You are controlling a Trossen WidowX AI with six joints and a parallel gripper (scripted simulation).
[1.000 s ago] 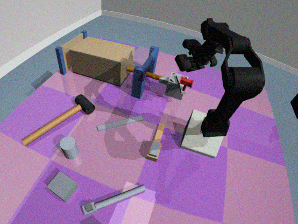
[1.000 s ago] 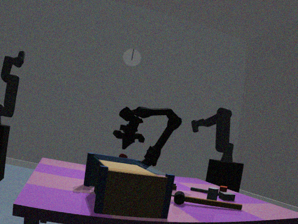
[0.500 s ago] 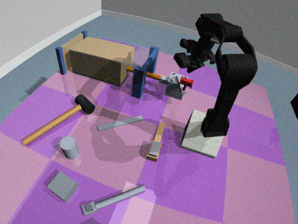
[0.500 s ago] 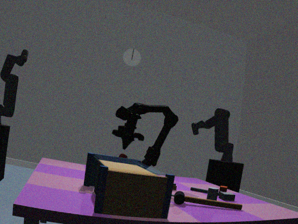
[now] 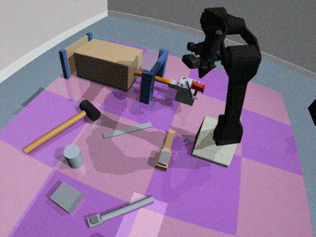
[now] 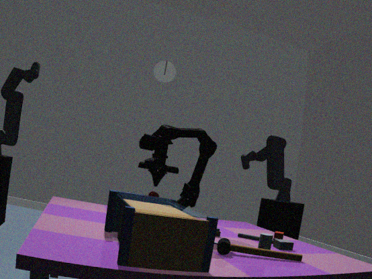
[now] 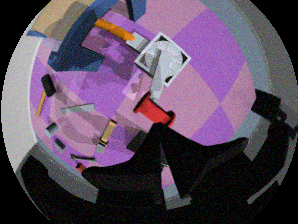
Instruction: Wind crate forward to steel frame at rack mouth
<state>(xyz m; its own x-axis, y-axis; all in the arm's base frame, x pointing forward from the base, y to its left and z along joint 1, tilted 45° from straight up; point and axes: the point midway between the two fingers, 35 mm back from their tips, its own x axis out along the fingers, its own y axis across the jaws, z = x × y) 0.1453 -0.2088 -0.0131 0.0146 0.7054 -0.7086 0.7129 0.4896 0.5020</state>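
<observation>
The red knob lies 60 mm below my gripper tip. Also, from my gripper tip: grey winch: 160 mm below, 100 mm to the right, 20 mm ahead; blue frame: 190 mm ahead, 90 mm to the right, 90 mm below; grey crank handle: 90 mm below, 30 mm to the right, 10 mm ahead.
</observation>
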